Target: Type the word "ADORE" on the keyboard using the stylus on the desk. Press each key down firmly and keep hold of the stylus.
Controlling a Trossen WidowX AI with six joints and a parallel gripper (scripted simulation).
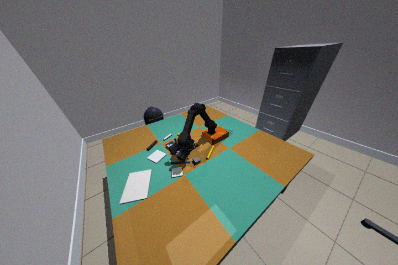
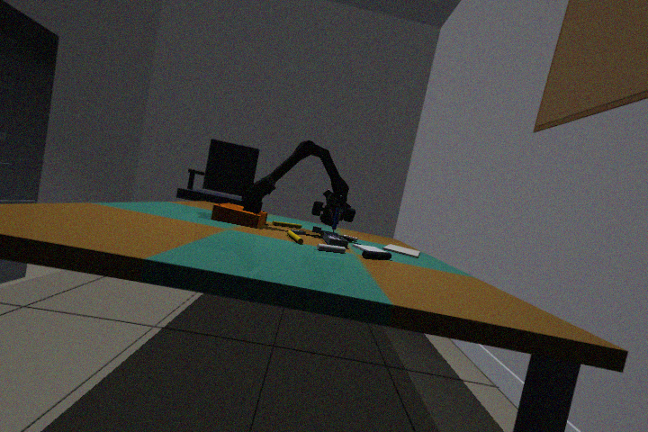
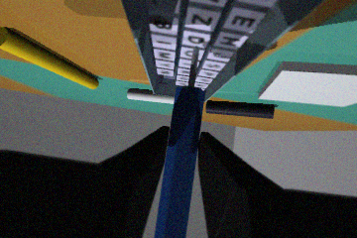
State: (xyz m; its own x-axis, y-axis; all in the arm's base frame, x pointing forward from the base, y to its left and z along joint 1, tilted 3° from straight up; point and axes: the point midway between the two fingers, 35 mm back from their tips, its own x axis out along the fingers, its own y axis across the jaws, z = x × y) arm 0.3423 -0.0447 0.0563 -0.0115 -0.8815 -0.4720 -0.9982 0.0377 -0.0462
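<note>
Now: gripper tip 130 mm to the right of the blue pen, 70 mm above it and 40 mm short of it. Also, from my gripper tip: blue stylus: 10 mm below; white pad: 170 mm to the left, 130 mm ahead, 70 mm below; grey cube: 190 mm to the left, 60 mm below, 30 mm behind.
</note>
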